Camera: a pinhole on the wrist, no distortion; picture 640 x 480 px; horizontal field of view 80.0 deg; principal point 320.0 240.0 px. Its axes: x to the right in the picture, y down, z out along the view. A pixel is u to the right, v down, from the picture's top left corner.
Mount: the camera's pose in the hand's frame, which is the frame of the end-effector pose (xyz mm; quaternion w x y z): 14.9 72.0 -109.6 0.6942 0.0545 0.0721 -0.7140
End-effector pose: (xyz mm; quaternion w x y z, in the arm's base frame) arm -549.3 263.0 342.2 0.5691 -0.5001 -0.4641 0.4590
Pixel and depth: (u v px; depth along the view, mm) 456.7 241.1 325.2
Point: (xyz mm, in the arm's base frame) -727.6 301.5 456.9
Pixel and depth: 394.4 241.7 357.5
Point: -769.2 313.2 419.8
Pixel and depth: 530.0 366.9 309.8
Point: -682.6 392.2 514.7
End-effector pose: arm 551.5 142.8 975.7 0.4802 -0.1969 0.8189 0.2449
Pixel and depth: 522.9 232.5 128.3
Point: 558.6 129.9 958.4
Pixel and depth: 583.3 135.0 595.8
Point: 1143.7 47.4 843.5
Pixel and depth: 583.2 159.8 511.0
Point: 1026.4 55.9 840.1
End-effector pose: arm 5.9 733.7 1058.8 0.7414 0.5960 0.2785 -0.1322
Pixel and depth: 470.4 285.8 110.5
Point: 32.1 748.6 1048.2
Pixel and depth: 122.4 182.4 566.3
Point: 232.5 313.0 1366.3
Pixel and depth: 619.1 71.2 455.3
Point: -261.7 349.5 915.3
